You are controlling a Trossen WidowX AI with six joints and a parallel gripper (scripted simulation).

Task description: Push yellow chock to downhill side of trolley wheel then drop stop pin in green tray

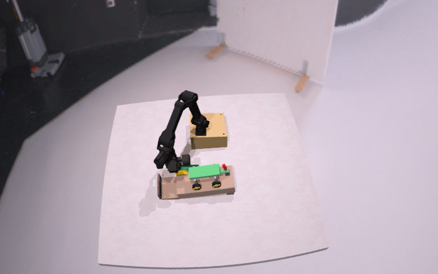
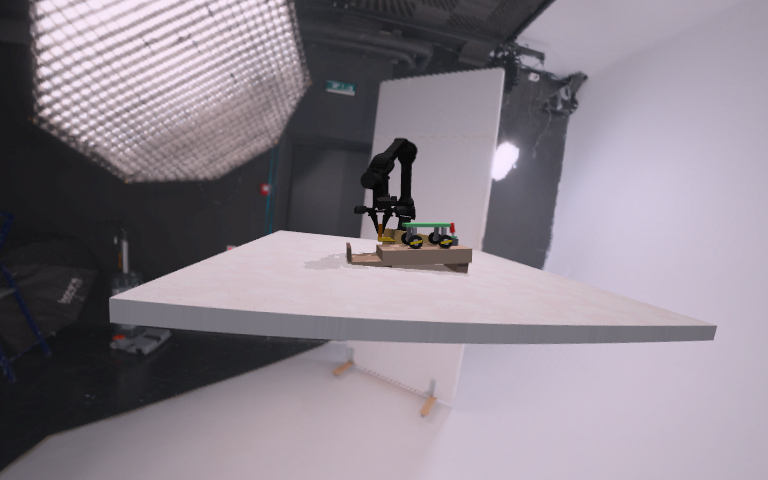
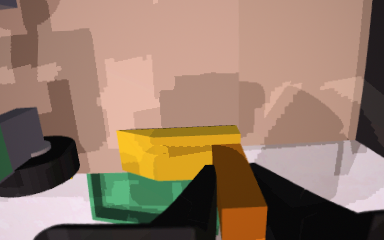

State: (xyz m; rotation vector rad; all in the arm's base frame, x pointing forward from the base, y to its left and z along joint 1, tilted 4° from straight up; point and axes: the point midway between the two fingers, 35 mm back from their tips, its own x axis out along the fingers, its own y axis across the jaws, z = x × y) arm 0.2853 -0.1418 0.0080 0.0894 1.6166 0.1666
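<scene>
Now: gripper tip 20 mm short of the red-headed stop pin, 270 mm to the right of it and 30 mm below it. Round my gripper tip: yellow chock 20 mm to the left, 10 mm below; then stop wall 60 mm ahead, 110 mm to the right, 70 mm below; then green tray 70 mm behind, 60 mm to the left, 110 mm below.
</scene>
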